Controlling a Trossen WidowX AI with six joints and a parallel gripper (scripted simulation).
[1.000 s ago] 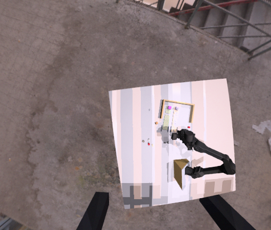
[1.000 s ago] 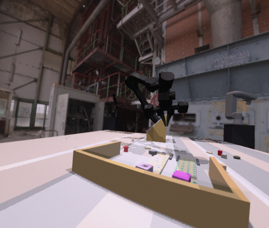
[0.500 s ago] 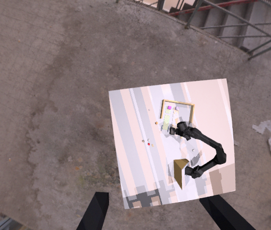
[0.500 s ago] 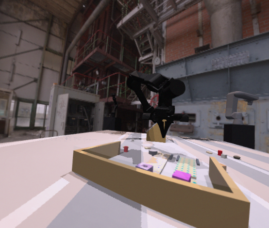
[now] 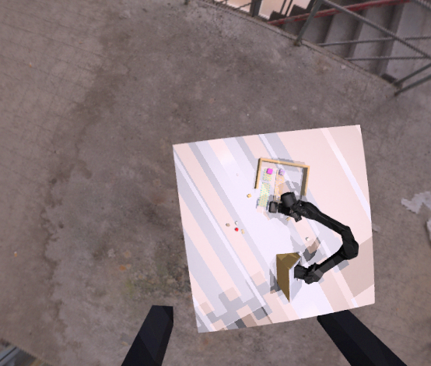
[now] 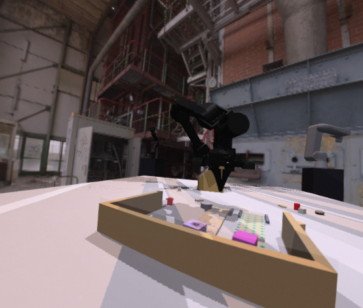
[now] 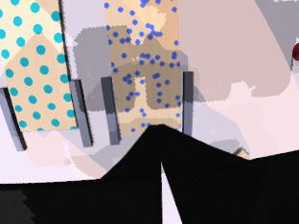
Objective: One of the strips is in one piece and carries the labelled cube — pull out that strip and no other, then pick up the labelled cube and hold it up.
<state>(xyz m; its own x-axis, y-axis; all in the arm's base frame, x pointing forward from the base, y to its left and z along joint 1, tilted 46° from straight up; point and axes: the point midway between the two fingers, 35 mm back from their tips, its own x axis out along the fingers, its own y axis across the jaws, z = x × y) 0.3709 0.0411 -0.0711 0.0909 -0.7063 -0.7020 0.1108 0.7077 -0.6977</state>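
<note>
My gripper tip is now 100 mm short of the strip, 10 mm to the left of it and 60 mm above it.
</note>
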